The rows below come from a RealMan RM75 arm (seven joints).
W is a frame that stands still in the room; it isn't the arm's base.
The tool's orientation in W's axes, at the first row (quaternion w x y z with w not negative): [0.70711 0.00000 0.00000 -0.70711]
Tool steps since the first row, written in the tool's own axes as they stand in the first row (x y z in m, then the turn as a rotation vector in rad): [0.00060 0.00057 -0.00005 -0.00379 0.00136 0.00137]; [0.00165 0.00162 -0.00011 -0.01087 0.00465 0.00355]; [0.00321 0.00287 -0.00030 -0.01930 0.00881 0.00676]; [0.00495 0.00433 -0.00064 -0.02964 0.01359 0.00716]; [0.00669 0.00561 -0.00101 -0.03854 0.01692 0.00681]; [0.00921 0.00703 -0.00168 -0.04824 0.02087 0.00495]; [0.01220 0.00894 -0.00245 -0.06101 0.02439 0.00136]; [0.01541 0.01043 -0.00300 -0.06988 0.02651 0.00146]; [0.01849 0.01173 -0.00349 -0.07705 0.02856 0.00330]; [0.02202 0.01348 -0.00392 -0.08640 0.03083 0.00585]
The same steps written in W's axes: [0.00057 -0.00060 -0.00005 0.00136 0.00379 0.00137]; [0.00162 -0.00165 -0.00011 0.00465 0.01087 0.00355]; [0.00287 -0.00321 -0.00030 0.00881 0.01930 0.00676]; [0.00433 -0.00495 -0.00064 0.01359 0.02964 0.00716]; [0.00561 -0.00669 -0.00101 0.01692 0.03854 0.00681]; [0.00703 -0.00921 -0.00168 0.02087 0.04824 0.00495]; [0.00894 -0.01220 -0.00245 0.02439 0.06101 0.00136]; [0.01043 -0.01541 -0.00300 0.02651 0.06988 0.00146]; [0.01173 -0.01849 -0.00349 0.02856 0.07705 0.00330]; [0.01348 -0.02202 -0.00392 0.03083 0.08640 0.00585]
